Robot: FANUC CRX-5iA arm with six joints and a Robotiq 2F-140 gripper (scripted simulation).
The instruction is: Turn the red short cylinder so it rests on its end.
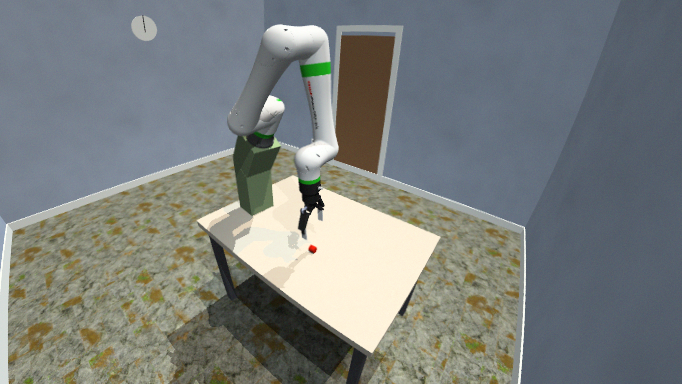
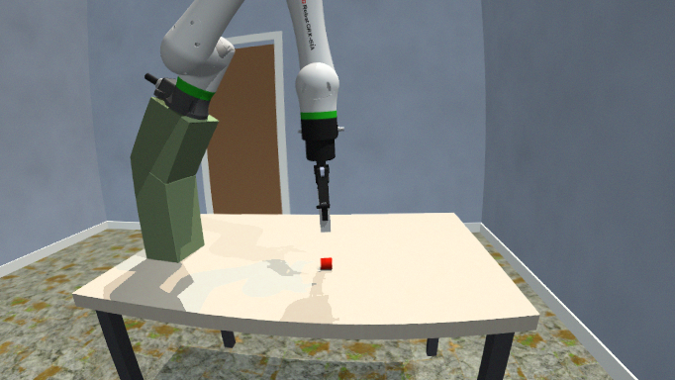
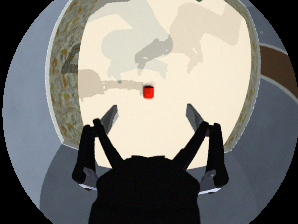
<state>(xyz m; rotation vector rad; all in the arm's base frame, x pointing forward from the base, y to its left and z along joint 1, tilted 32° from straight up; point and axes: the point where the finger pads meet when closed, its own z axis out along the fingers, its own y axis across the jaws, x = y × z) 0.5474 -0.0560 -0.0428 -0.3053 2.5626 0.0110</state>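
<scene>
Now: the red short cylinder 140 mm below my hand.
</scene>
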